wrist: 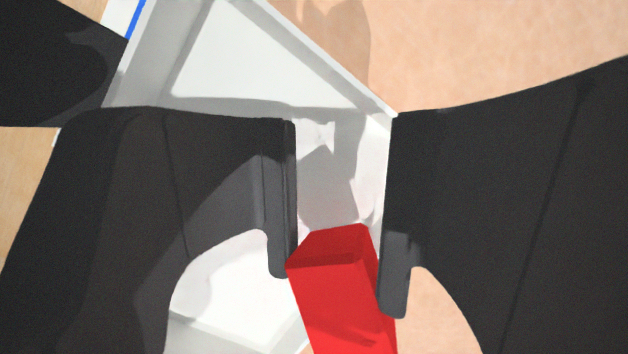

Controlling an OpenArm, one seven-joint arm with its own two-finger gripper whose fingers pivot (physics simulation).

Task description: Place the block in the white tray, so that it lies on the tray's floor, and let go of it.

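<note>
A red block [335, 300] is pinched between the two dark fingertips at the lower middle of the wrist view, and its lower end runs out of the frame. My gripper [338, 202] is shut on it. The block sits tilted between the fingers. The white tray [250, 65] lies beneath the gripper and block, with its walls and floor showing above, between and below the fingers. The fingers hide part of the tray. Shadows fall on the tray's floor. The exact gap between the block and the tray's floor cannot be told.
The light tan table top [475, 45] shows at the upper right and below the right finger. A blue strip [134, 20] with a white edge lies beside the tray at the upper left. A dark part [45, 65] fills the upper left corner.
</note>
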